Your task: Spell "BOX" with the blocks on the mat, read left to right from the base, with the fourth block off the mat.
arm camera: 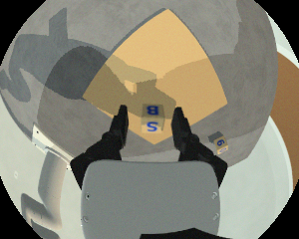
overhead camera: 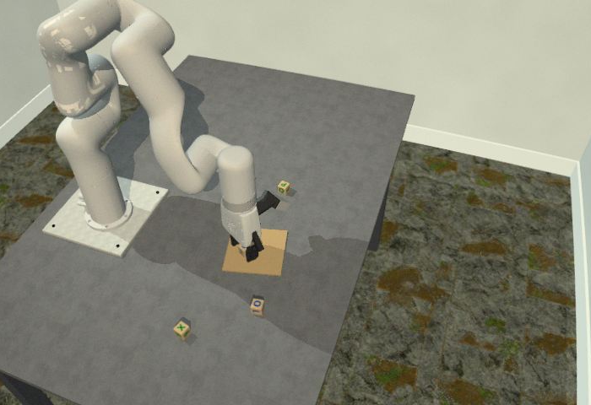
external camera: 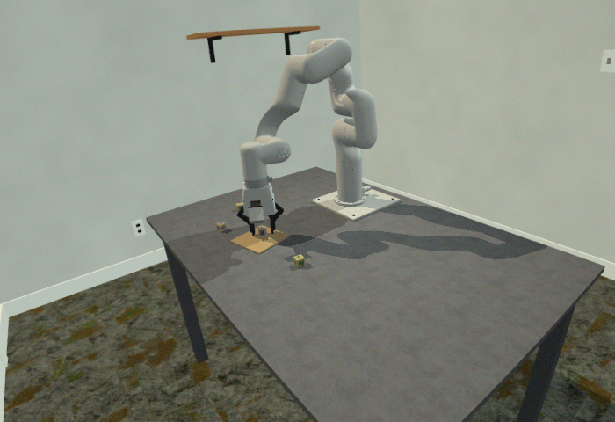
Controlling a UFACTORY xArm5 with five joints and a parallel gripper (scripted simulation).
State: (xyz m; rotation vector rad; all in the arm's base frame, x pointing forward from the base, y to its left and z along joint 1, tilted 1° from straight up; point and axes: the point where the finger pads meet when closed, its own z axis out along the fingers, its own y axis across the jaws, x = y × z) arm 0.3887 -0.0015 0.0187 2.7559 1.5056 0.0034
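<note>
Right now the B block is 1 cm below my hand. The rest, counted from my hand: X block 4 cm behind, 25 cm to the right, 1 cm below; tan mat 2 cm ahead, 2 cm to the left, 2 cm below; O block 9 cm ahead, 14 cm to the right, 1 cm below.
</note>
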